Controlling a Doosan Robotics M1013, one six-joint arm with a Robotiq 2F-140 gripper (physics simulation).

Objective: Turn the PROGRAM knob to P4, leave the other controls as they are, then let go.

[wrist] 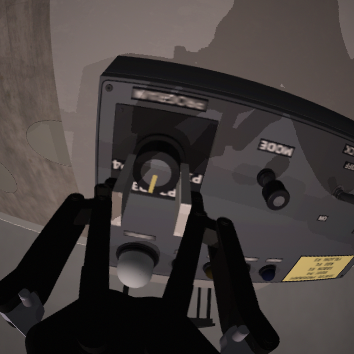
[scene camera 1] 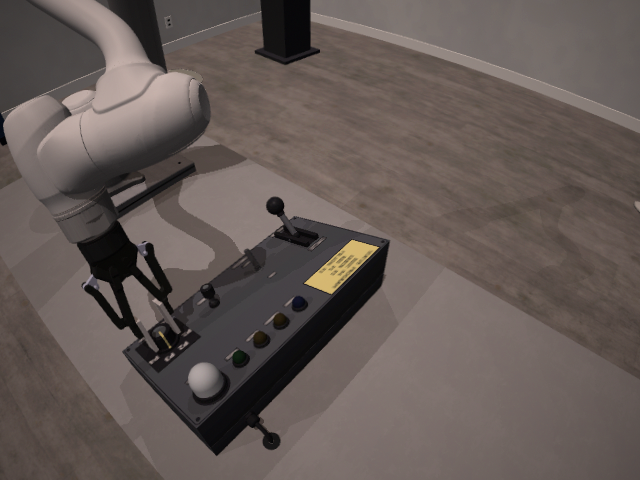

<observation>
my gripper: wrist; scene camera 1
same spot on control box: [wrist: 234, 131] = [scene camera 1: 184, 312]
same spot on my gripper: [scene camera 1: 91, 286] = [wrist: 15, 327]
</observation>
